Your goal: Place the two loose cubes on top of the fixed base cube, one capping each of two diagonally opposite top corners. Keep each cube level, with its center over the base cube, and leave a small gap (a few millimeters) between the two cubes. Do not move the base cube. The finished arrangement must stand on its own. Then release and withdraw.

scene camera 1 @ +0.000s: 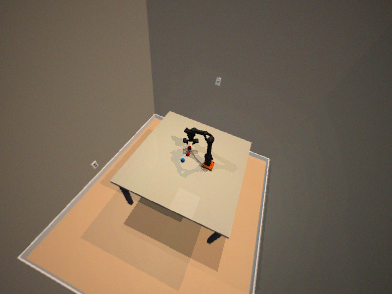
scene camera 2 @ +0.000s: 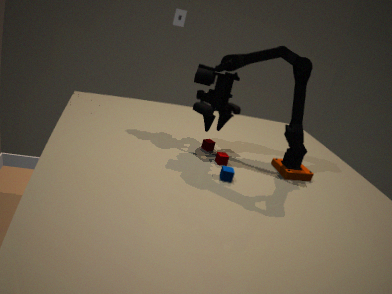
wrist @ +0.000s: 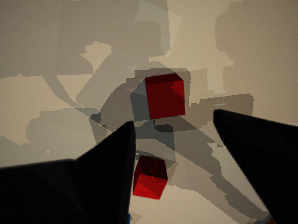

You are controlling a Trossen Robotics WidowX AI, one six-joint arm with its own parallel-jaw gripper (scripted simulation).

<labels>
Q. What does my gripper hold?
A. Nothing.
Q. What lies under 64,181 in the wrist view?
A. My gripper.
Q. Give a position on a red cube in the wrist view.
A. At 165,93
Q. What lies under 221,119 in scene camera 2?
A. My gripper.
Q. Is my gripper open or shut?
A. Open.
</labels>
